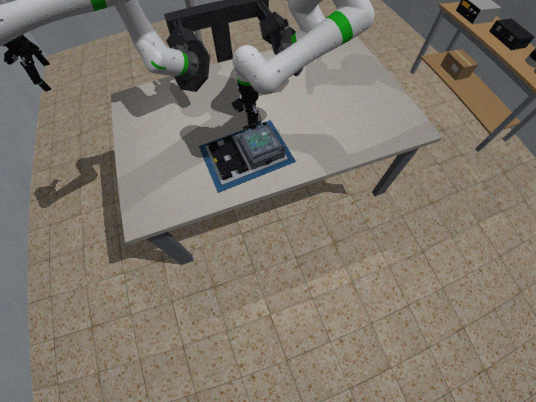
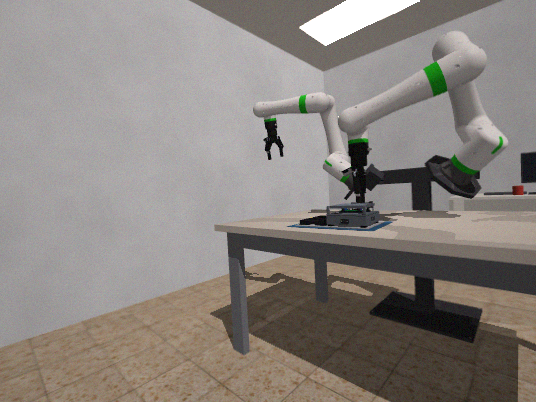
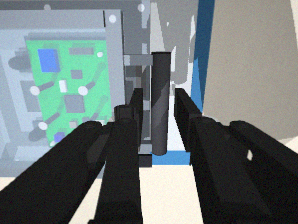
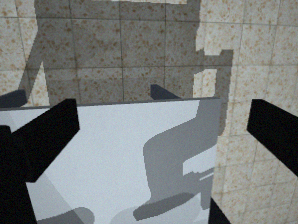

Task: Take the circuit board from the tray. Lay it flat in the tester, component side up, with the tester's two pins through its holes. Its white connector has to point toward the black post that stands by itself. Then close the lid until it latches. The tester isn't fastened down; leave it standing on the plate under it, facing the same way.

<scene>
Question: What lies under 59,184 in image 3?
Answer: My left gripper.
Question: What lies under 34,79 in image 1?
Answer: My right gripper.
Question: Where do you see a grey tester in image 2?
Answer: At 365,217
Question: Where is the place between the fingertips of my right gripper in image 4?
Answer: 163,114
</scene>
